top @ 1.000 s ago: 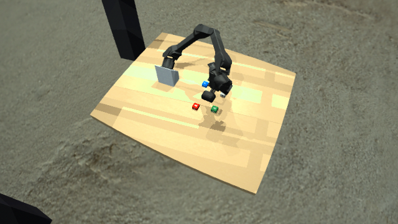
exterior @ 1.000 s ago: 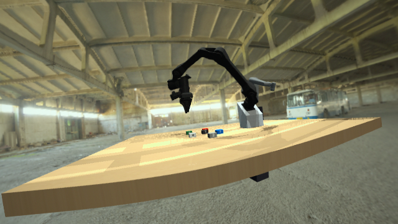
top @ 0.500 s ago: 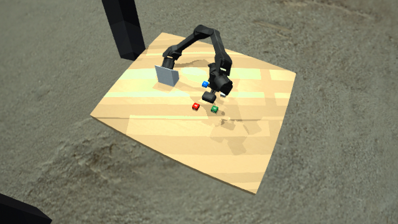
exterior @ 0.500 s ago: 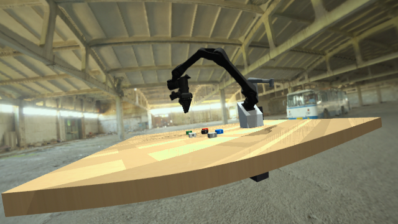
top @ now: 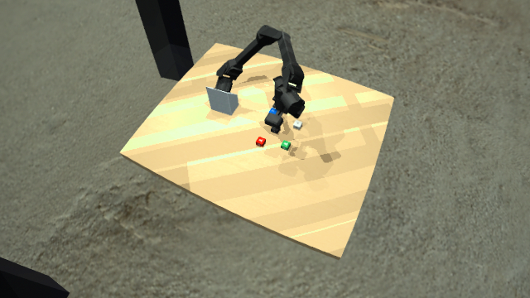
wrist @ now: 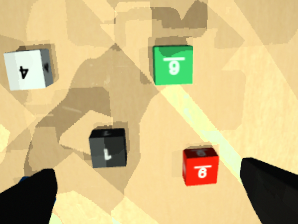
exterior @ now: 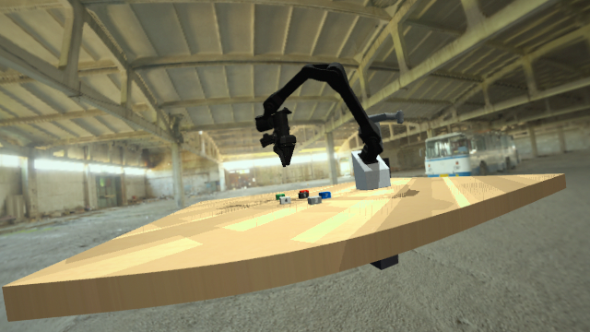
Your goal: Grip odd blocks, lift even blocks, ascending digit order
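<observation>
Now: gripper tip 110 mm above the black block, 40 mm to the right of it and 40 mm past it. From my gripper tip the other things lie so: red block (110 mm below, 80 mm behind, 50 mm to the right); then green block (110 mm below, 30 mm to the right, 30 mm ahead); then white block (110 mm below, 90 mm to the left, 40 mm ahead).
</observation>
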